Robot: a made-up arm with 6 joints.
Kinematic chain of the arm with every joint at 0, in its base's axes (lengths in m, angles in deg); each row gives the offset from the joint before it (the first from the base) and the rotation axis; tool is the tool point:
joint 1: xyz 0 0 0.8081 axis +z
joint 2: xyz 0.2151 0 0 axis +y
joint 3: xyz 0 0 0.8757 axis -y
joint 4: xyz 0 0 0.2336 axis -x
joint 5: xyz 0.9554 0 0 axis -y
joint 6: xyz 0.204 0 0 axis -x
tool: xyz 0 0 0
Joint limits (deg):
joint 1: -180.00..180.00
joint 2: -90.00..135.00
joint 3: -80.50..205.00
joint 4: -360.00..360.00
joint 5: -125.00..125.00
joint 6: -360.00..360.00
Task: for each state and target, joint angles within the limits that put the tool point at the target. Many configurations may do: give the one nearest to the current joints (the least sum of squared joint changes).
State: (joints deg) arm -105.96 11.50 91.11 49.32 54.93 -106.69
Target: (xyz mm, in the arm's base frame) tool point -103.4 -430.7 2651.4
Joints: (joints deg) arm -121.50 28.33 109.84 46.11 68.60 -106.69
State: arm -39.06 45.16 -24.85 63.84 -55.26 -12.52
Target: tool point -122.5 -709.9 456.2
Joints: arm -86.45 37.83 -63.00 62.16 -67.15 -12.52
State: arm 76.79 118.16 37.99 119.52 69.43 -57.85
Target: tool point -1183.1 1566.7 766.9
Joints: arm 121.87 69.61 41.09 119.14 85.03 -57.85
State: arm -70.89 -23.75 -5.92 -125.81 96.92 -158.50
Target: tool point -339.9 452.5 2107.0
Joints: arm -70.65 -64.76 14.93 -121.56 100.77 -158.50
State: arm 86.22 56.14 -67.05 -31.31 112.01 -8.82
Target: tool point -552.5 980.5 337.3
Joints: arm 123.35 56.21 -47.94 -23.91 110.24 -8.82
